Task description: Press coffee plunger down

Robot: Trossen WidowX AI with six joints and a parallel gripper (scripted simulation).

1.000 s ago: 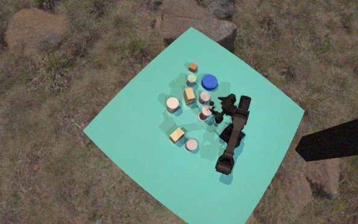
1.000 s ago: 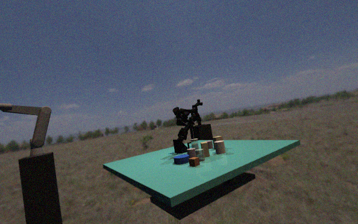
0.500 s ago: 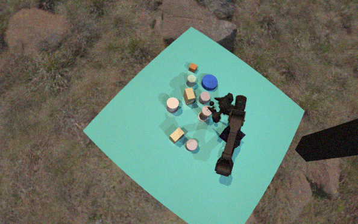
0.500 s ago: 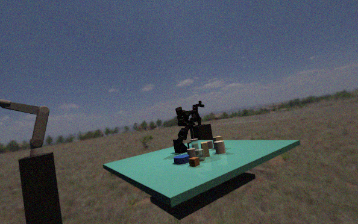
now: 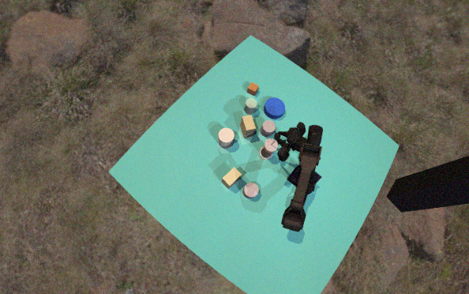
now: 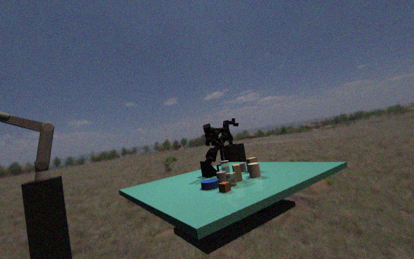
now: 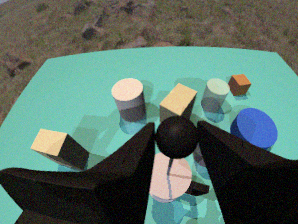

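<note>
My gripper tip is now 1 cm past the coffee press, 2 cm to the left of it and 13 cm above it. Round my gripper tip: blue disc (14 cm ahead, 23 cm to the right, 23 cm below); pale green cylinder (24 cm ahead, 13 cm to the right, 22 cm below).
</note>
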